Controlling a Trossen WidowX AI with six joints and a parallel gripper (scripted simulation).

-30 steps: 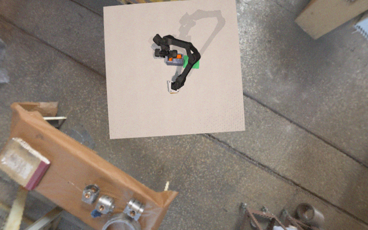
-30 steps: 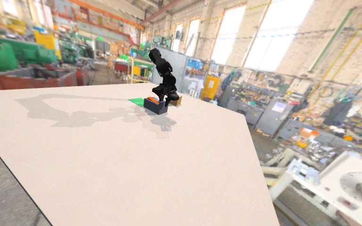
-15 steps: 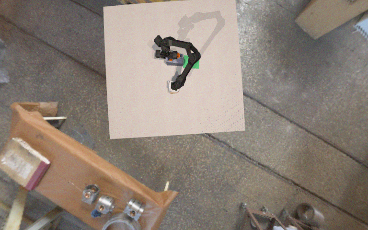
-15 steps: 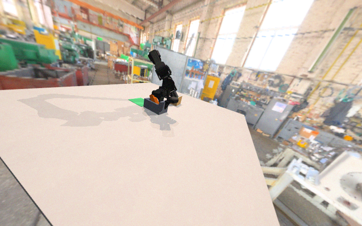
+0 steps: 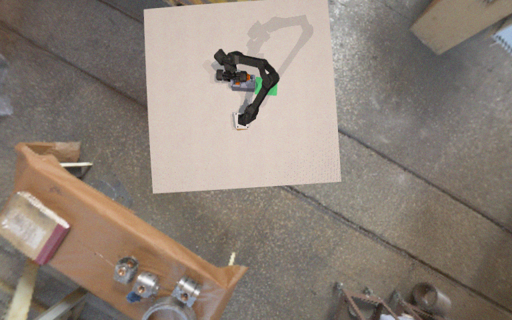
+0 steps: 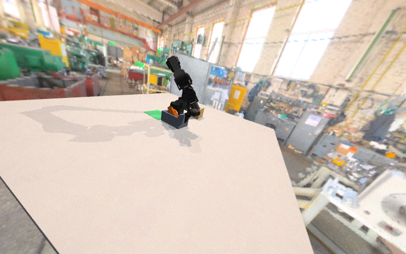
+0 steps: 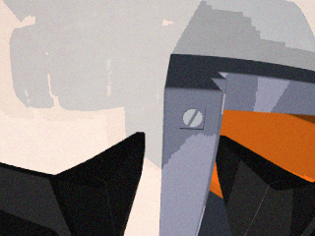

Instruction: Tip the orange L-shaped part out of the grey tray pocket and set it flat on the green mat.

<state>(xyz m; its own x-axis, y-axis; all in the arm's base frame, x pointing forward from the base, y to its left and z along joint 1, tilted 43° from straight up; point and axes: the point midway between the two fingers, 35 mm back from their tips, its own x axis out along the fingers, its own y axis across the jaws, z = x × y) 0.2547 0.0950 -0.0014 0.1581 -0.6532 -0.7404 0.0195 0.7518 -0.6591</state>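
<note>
The orange L-shaped part is 50 mm to the right of my gripper tip, 10 mm behind it and 10 mm above it. The rest, counted from my gripper tip: green mat: 220 mm to the right, 50 mm below, 10 mm behind.
</note>
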